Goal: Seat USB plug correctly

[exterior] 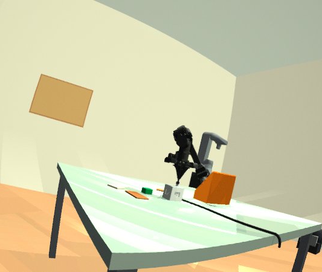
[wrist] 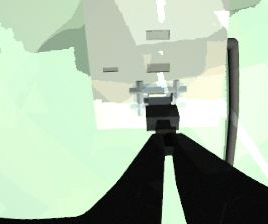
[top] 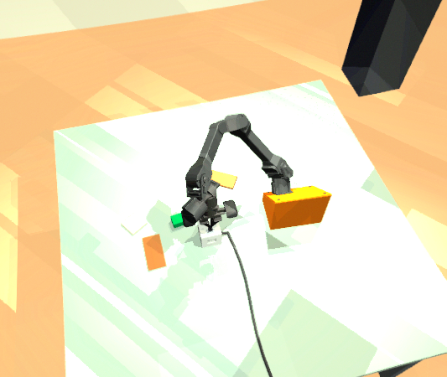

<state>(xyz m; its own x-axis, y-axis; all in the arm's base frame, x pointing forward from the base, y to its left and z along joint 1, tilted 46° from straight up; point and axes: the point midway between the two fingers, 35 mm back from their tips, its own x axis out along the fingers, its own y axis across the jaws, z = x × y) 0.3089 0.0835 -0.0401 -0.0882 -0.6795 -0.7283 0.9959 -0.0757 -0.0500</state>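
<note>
Right now my gripper tip is 2 cm above the black USB plug. Also, from my gripper tip: orange card 22 cm ahead, 11 cm below, 1 cm to the right; green block 12 cm to the right, 10 cm below, 10 cm ahead; pale card 27 cm ahead, 15 cm to the right, 11 cm below.
</note>
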